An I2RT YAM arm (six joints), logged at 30 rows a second.
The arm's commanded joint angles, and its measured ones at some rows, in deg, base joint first. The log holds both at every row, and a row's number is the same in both.
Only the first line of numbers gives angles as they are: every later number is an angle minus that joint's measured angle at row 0.
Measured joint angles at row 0:
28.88 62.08 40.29 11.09 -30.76 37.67
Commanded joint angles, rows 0 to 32:
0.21 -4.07 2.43 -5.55 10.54 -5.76
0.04 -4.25 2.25 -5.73 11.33 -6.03
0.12 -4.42 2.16 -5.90 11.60 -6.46
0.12 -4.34 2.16 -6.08 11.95 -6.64
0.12 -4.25 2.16 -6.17 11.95 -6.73
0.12 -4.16 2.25 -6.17 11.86 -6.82
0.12 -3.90 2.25 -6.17 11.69 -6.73
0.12 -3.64 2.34 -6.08 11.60 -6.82
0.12 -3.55 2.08 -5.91 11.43 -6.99
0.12 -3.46 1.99 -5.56 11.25 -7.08
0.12 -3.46 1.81 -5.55 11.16 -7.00
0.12 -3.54 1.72 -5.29 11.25 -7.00
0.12 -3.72 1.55 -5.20 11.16 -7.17
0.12 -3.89 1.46 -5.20 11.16 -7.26
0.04 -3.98 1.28 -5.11 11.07 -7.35
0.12 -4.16 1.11 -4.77 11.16 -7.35
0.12 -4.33 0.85 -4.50 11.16 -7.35
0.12 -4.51 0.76 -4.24 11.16 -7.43
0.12 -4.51 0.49 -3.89 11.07 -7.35
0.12 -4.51 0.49 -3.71 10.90 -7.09
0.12 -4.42 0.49 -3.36 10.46 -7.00
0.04 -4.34 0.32 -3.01 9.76 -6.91
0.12 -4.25 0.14 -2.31 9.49 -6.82
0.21 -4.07 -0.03 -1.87 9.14 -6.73
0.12 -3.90 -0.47 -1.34 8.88 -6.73
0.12 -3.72 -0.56 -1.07 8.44 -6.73
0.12 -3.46 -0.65 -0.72 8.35 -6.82
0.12 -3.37 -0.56 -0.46 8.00 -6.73
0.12 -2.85 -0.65 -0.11 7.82 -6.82
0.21 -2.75 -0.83 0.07 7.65 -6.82
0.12 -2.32 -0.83 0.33 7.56 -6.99
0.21 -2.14 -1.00 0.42 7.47 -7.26
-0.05 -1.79 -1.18 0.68 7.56 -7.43
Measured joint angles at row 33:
0.00 -2.64 -0.98 -3.74 8.56 -6.16
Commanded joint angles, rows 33 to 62:
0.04 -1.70 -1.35 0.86 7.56 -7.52
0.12 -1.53 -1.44 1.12 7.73 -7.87
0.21 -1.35 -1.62 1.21 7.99 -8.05
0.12 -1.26 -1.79 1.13 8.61 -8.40
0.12 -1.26 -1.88 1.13 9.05 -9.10
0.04 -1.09 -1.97 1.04 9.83 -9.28
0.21 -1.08 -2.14 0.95 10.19 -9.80
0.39 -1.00 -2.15 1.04 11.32 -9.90
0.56 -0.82 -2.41 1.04 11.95 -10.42
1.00 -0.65 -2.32 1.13 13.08 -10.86
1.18 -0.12 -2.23 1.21 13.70 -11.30
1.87 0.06 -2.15 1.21 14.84 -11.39
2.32 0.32 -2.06 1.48 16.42 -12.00
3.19 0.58 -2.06 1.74 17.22 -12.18
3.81 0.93 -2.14 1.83 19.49 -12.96
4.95 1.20 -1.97 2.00 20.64 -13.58
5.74 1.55 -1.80 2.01 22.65 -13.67
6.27 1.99 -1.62 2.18 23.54 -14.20
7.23 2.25 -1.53 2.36 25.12 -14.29
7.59 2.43 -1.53 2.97 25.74 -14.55
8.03 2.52 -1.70 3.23 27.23 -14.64
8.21 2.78 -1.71 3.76 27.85 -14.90
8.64 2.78 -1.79 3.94 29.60 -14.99
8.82 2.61 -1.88 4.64 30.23 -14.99
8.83 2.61 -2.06 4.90 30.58 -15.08
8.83 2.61 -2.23 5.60 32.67 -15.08
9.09 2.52 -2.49 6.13 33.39 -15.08
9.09 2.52 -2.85 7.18 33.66 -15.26
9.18 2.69 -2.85 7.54 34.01 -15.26
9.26 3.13 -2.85 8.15 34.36 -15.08
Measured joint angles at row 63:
8.70 2.85 -2.36 1.93 29.22 -13.88
